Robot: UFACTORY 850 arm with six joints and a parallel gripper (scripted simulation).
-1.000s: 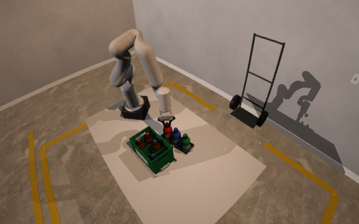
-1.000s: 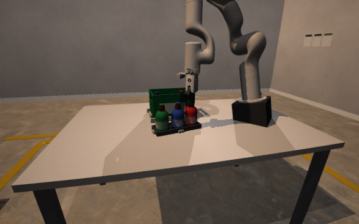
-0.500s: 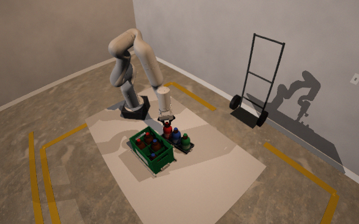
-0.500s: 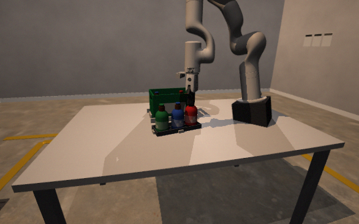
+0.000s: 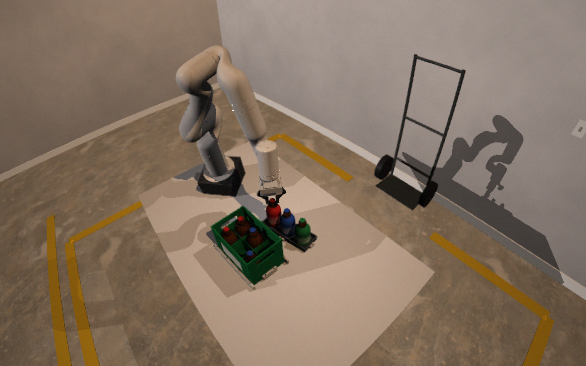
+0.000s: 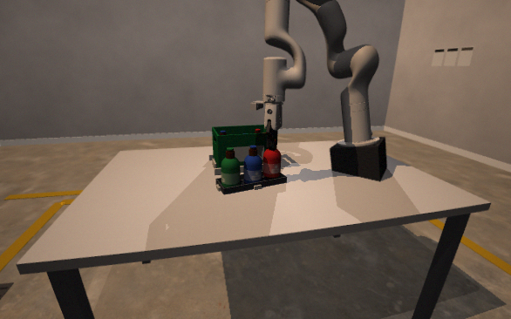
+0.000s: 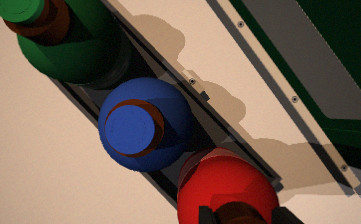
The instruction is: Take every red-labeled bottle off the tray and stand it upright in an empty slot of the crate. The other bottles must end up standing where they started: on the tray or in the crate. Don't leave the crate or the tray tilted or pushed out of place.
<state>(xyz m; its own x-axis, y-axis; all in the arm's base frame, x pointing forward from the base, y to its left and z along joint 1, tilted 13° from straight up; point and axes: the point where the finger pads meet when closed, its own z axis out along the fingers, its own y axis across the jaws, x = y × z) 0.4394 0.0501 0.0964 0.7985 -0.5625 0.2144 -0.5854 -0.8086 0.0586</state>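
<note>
My hand is 70 mm above the red-labeled bottle. Also, from my hand: green-labeled bottle: 180 mm ahead, 20 mm to the left, 90 mm below; then blue-labeled bottle: 80 mm ahead, 20 mm to the left, 90 mm below; then black tray: 90 mm ahead, 10 mm to the left, 160 mm below.
</note>
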